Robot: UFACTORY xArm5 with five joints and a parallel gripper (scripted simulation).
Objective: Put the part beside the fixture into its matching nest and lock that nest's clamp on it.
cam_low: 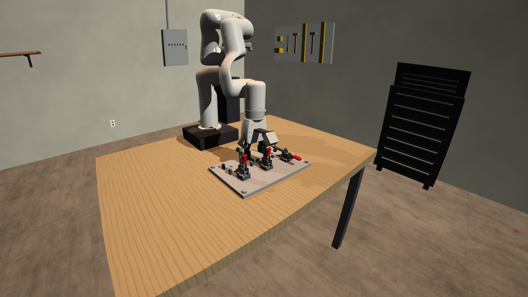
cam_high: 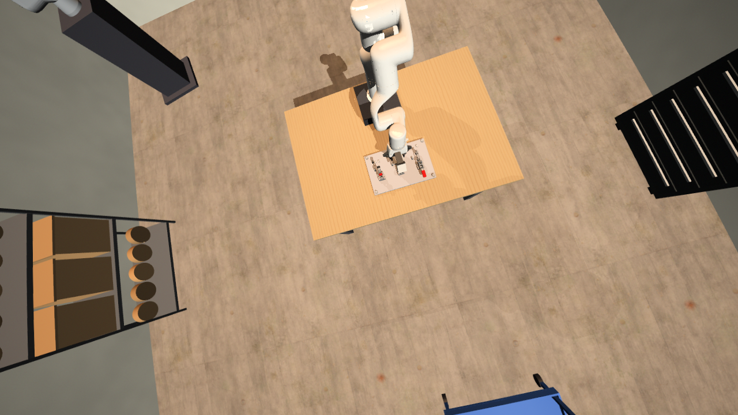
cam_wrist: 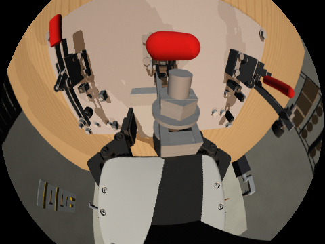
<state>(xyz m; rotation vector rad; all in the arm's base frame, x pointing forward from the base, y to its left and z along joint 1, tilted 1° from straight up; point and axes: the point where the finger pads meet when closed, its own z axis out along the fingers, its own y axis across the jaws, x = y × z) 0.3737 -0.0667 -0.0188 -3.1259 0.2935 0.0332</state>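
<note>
My gripper is now 1 cm above the flat part. Also, from my hand: grey fixture plate (5 cm ahead, 4 cm below, 1 cm to the right).
</note>
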